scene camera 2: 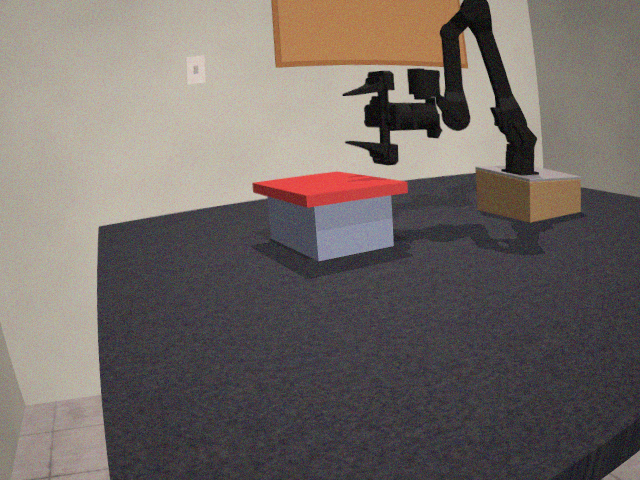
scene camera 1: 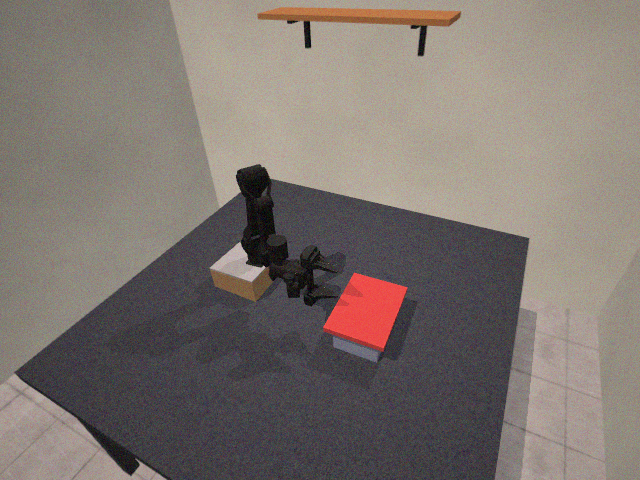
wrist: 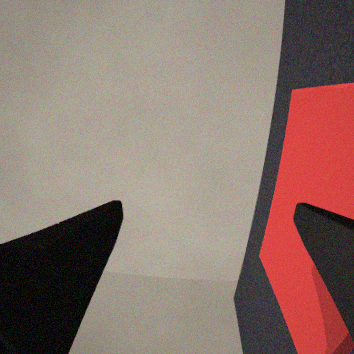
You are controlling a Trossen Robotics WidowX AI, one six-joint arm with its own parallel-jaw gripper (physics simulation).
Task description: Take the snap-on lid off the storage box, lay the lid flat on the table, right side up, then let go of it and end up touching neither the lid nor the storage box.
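Note:
The red lid (scene camera 1: 368, 311) (scene camera 2: 330, 187) (wrist: 320, 160) lies level on top of the blue-grey storage box (scene camera 1: 357, 348) (scene camera 2: 354, 227), and its rim overhangs the box walls. My gripper (scene camera 1: 338, 284) (scene camera 2: 344, 118) (wrist: 208, 210) is open and empty. It points sideways, with one finger above the other, and stands above the level of the lid on the side toward the arm's base. It touches neither the lid nor the box. In the wrist view one finger overlaps the lid, and the gap between the fingertips shows mostly wall.
The arm stands on a wooden base block (scene camera 1: 238, 284) (scene camera 2: 553, 200) on the dark table (scene camera 1: 403, 423) (scene camera 2: 336, 361). An orange-brown shelf (scene camera 1: 356, 16) (scene camera 2: 361, 36) is fixed to the wall. The table's edge shows beyond the box, with tiled floor below.

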